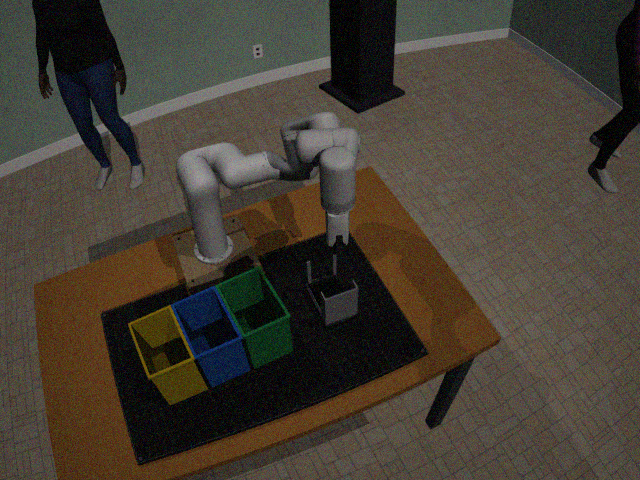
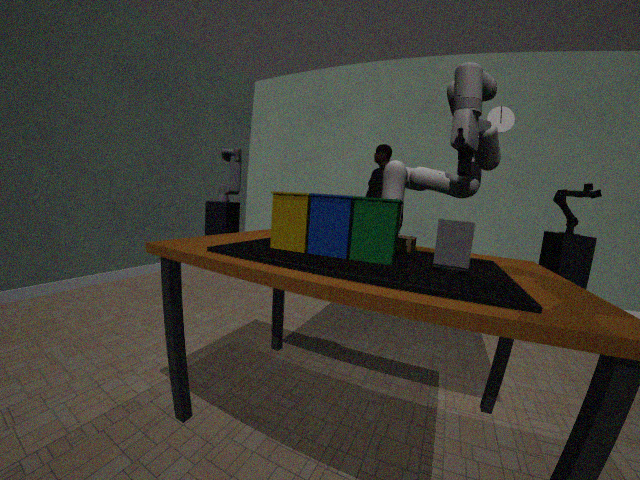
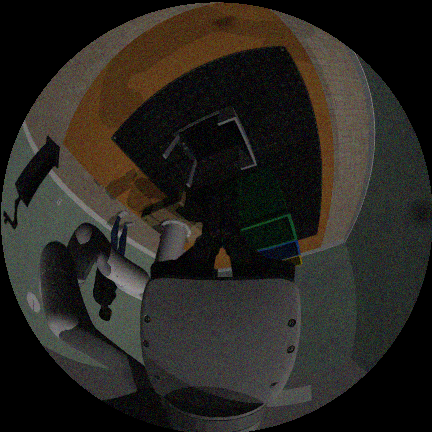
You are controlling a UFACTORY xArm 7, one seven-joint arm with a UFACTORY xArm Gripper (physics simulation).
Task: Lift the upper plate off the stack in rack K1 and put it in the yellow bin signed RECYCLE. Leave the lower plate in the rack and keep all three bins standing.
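Note:
The light grey rack stands upright on the black mat, with a solid front panel and thin posts at the back. Its inside is very dark; I cannot make out the upper or lower plate. My gripper is shut and empty, pointing down high above the rack's back side. The yellow bin stands upright at the far end of the bin row. No RECYCLE sign can be read.
The blue bin and green bin stand upright beside the yellow bin, the green one nearest the rack. The arm's base is behind the bins. The black mat lies on the wooden table.

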